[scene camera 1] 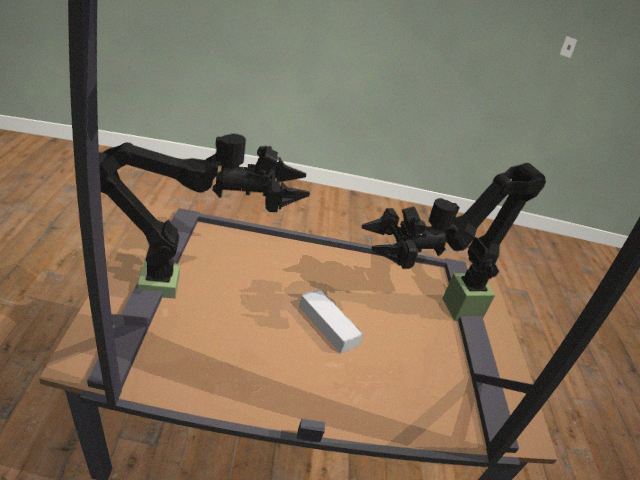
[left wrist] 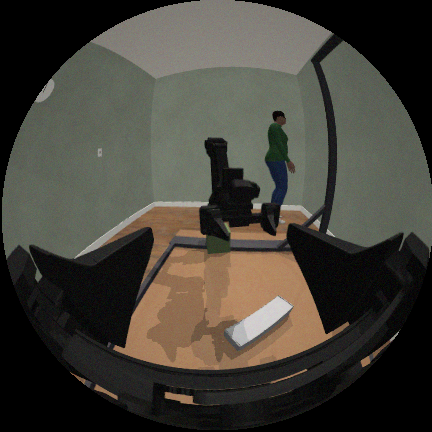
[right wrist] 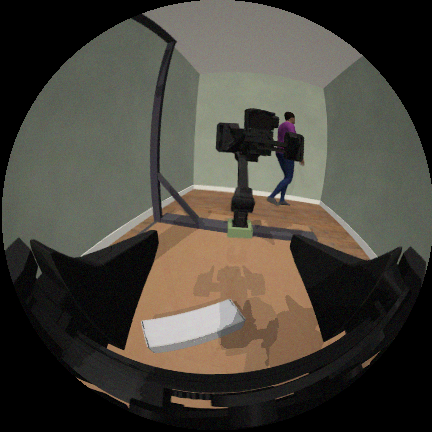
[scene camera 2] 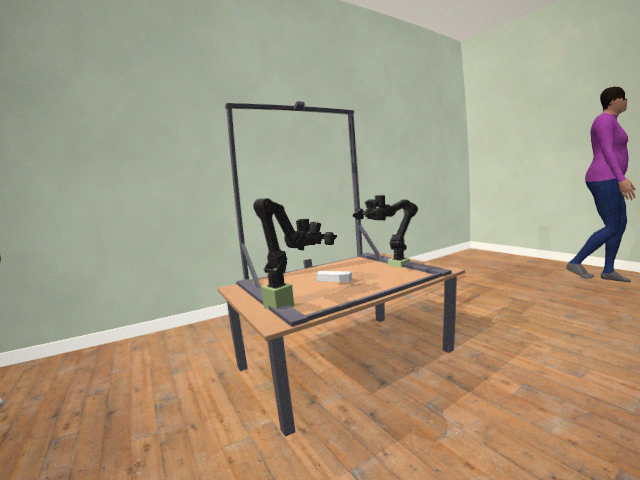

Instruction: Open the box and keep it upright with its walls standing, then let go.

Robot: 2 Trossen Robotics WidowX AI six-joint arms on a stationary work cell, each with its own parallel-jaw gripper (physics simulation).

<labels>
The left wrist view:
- left gripper: 221, 232
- right gripper: 252, 236
</labels>
